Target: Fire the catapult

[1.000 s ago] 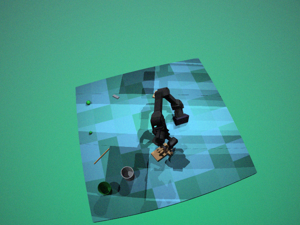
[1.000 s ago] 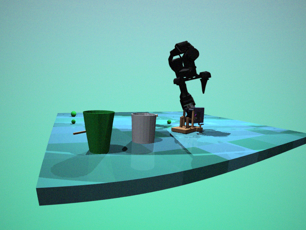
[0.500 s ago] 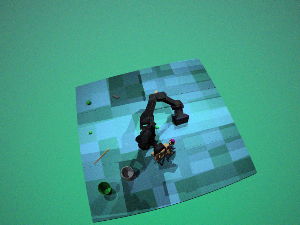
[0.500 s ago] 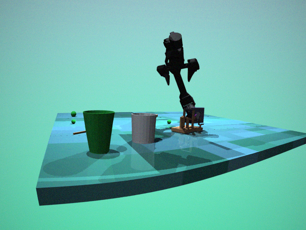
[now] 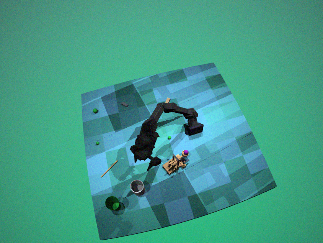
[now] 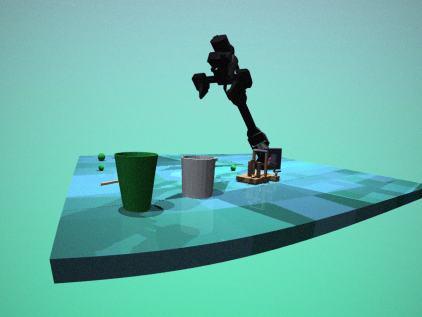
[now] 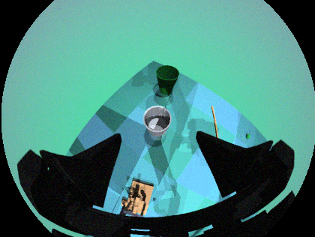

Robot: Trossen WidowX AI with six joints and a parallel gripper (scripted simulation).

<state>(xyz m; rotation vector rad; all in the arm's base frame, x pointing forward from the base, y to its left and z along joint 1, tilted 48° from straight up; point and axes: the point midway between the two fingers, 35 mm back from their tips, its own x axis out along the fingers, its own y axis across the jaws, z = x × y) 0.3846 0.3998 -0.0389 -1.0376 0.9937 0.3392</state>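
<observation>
Now: the purple ball 31 cm behind my gripper tip, 12 cm to the right of it and 21 cm below it. The rest, counted from my gripper tip: white mug (6 cm ahead, 6 cm to the left, 24 cm below); then green cup (24 cm ahead, 15 cm to the left, 24 cm below); then wooden catapult (25 cm behind, 8 cm to the right, 22 cm below).
</observation>
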